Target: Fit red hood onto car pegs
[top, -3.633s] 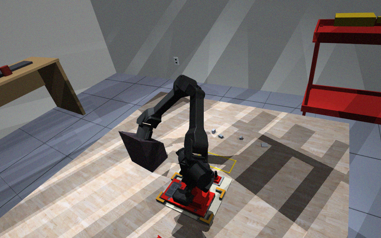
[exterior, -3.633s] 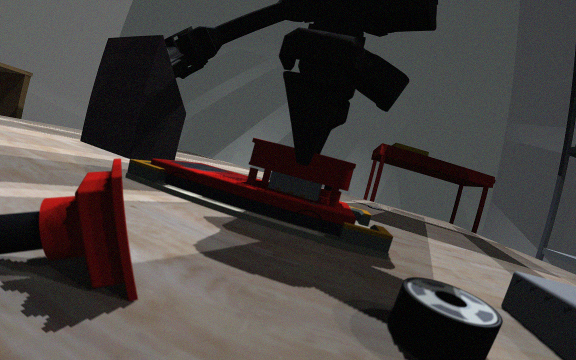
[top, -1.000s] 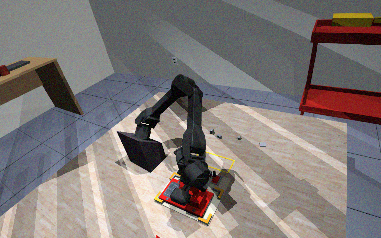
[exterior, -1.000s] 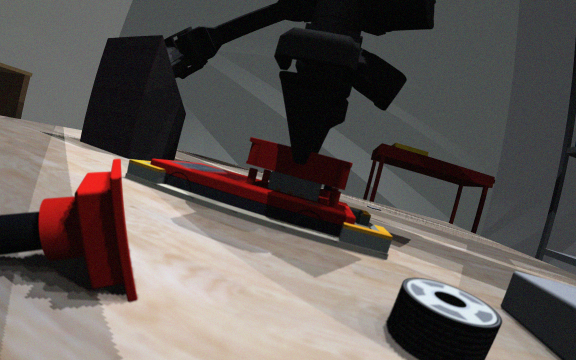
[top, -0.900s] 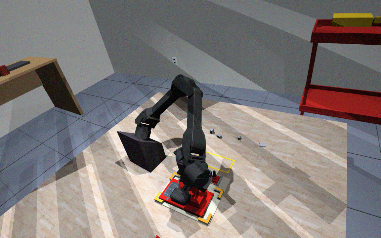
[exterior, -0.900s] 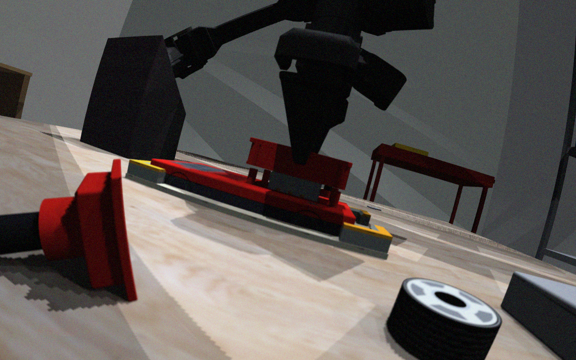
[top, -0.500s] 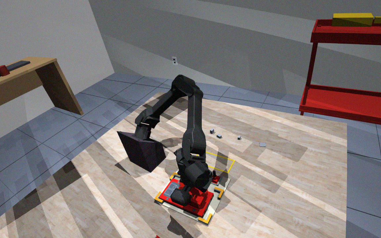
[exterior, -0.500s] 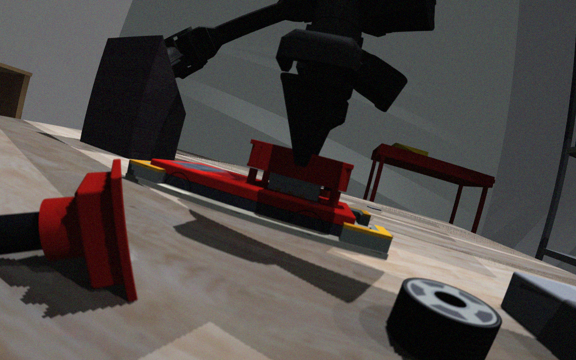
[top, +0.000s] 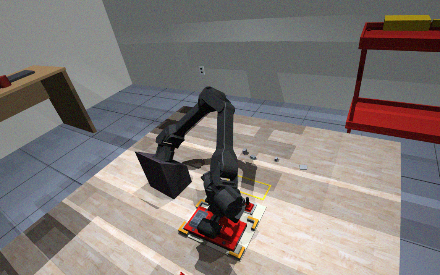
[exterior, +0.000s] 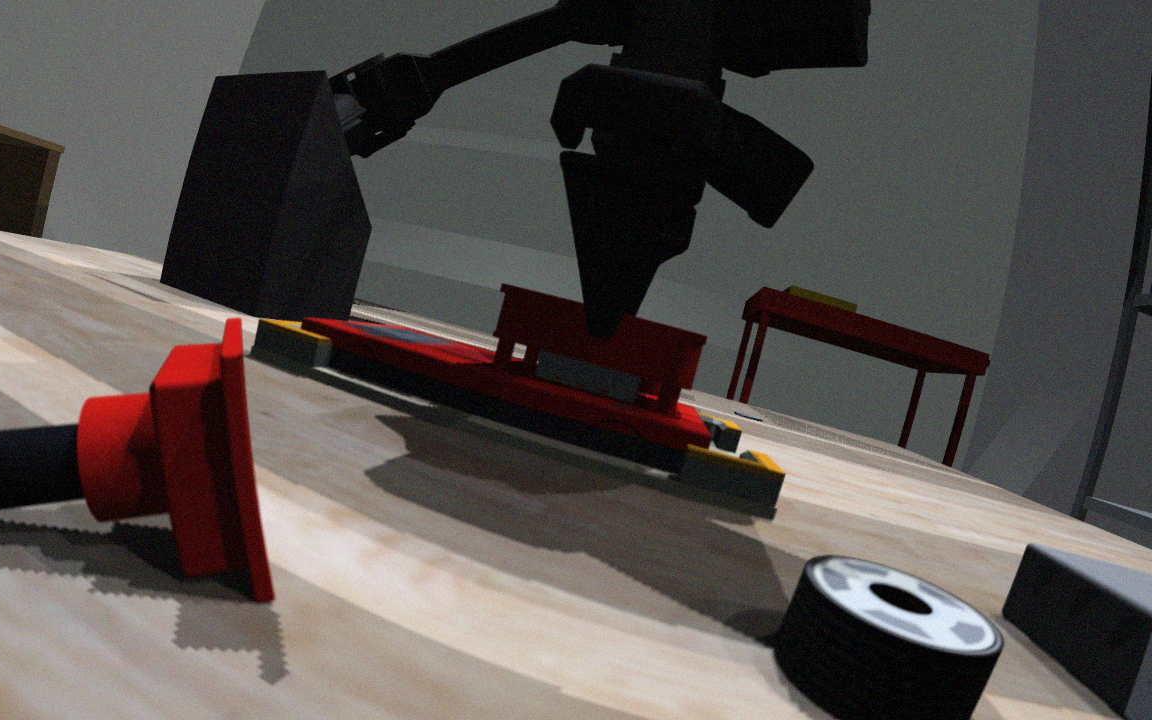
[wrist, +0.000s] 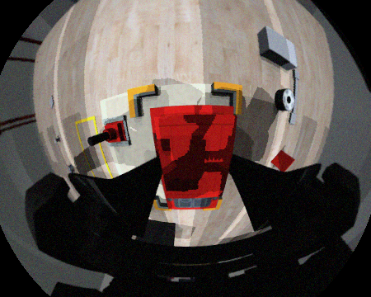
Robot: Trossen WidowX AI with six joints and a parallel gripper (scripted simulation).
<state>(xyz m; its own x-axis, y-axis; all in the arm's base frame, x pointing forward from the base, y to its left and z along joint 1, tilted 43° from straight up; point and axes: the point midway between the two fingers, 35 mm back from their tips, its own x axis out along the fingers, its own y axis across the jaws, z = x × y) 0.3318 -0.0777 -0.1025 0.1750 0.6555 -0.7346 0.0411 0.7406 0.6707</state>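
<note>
My gripper tip is 1 cm to the right of the grey engine block and 3 cm above it. Also, from my gripper tip: black wheel (8 cm ahead, 18 cm to the right, 4 cm below); then red hood (right at my gripper tip).
</note>
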